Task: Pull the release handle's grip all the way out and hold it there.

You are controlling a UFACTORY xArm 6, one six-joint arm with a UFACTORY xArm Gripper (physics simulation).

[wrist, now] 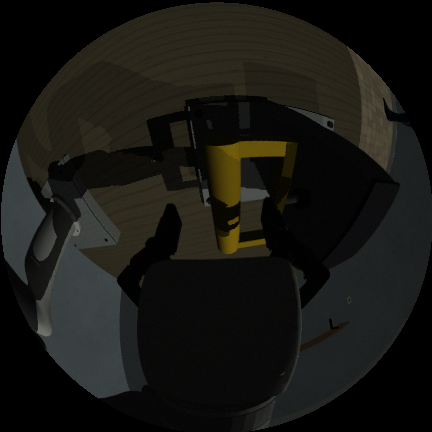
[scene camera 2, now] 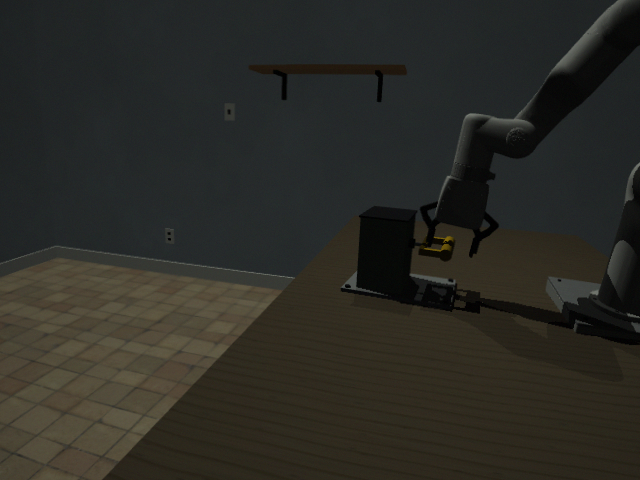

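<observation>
The yellow release handle has a round grip bar on a rectangular yellow frame. A short rod joins the frame to a dark upright box, which stands on a light base plate. My gripper is open and points down over the handle. In the scene view one finger is at the frame, between the box and the grip, and the other is on the robot-base side. In the wrist view the grip shows between the two fingertips. Whether a finger touches the handle cannot be seen.
The setup stands on a wooden table. The robot's base plate is on the right in the scene view. A wall shelf hangs behind. Tiled floor lies left of the table.
</observation>
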